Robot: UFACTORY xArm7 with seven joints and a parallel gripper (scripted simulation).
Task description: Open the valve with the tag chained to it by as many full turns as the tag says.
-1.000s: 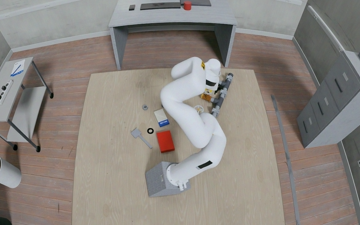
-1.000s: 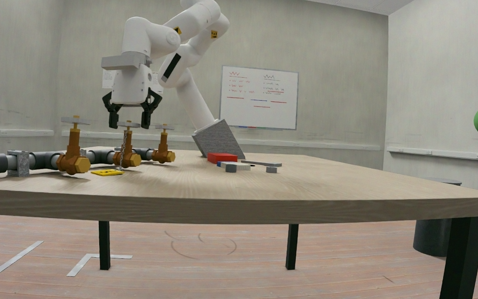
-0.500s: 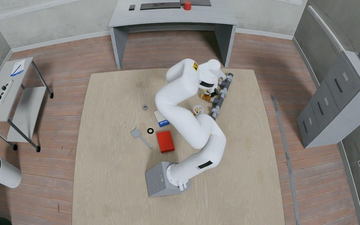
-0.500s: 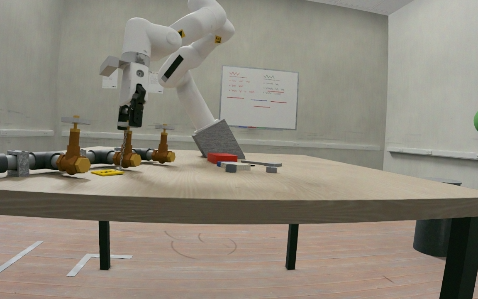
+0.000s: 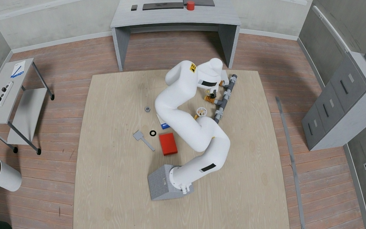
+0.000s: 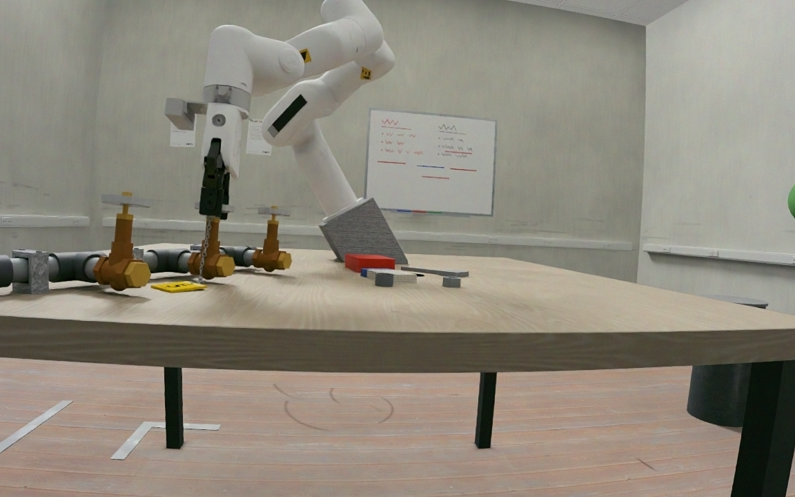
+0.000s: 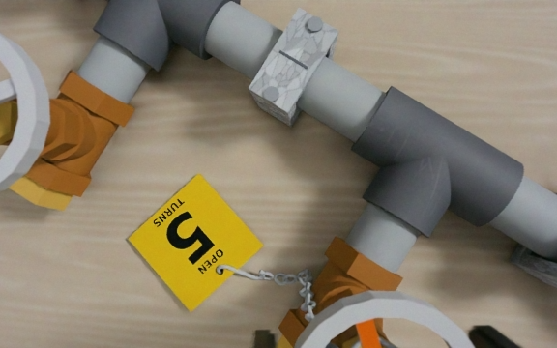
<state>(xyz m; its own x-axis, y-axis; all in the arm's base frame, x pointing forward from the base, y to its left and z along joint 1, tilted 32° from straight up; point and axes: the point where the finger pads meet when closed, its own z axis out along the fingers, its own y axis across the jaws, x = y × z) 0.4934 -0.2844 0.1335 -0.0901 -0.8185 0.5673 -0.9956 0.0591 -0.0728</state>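
The yellow tag is 80 mm ahead of my hand, 30 mm to the right of it and 110 mm below it. The rest, counted from my hand: blue-and-white box 70 mm behind, 310 mm to the left, 110 mm below; then red block 240 mm behind, 320 mm to the left, 100 mm below; then grey nut 30 mm ahead, 400 mm to the left, 110 mm below.
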